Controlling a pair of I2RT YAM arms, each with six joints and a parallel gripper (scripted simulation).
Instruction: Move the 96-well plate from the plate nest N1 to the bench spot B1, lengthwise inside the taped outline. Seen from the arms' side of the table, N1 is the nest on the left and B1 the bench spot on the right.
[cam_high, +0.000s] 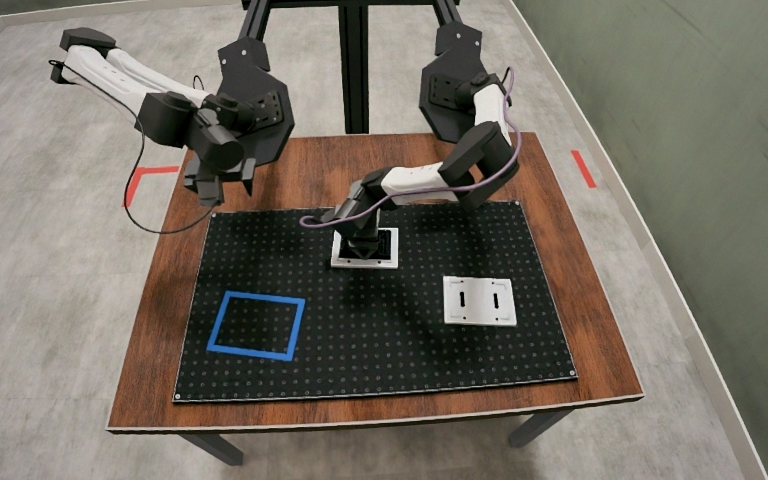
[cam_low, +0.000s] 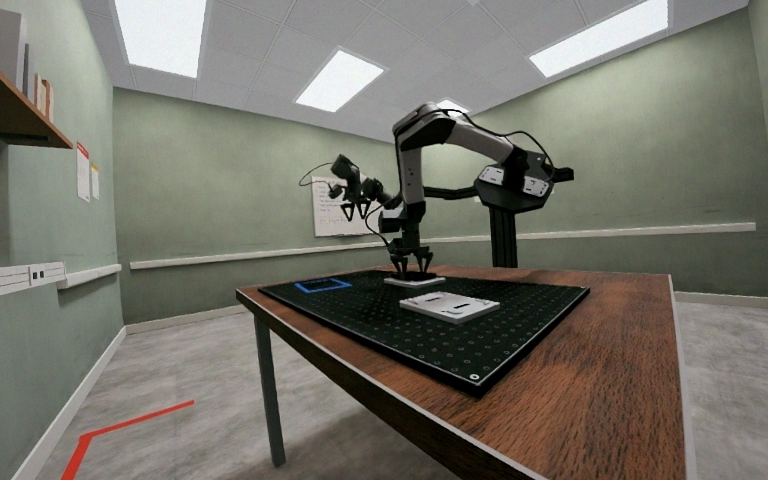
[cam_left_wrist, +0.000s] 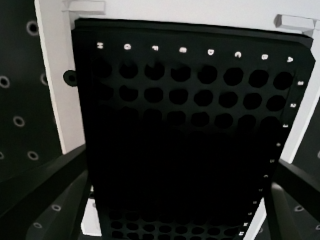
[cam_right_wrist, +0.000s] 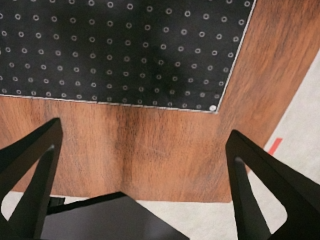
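Observation:
The black 96-well plate lies right at my left hand.

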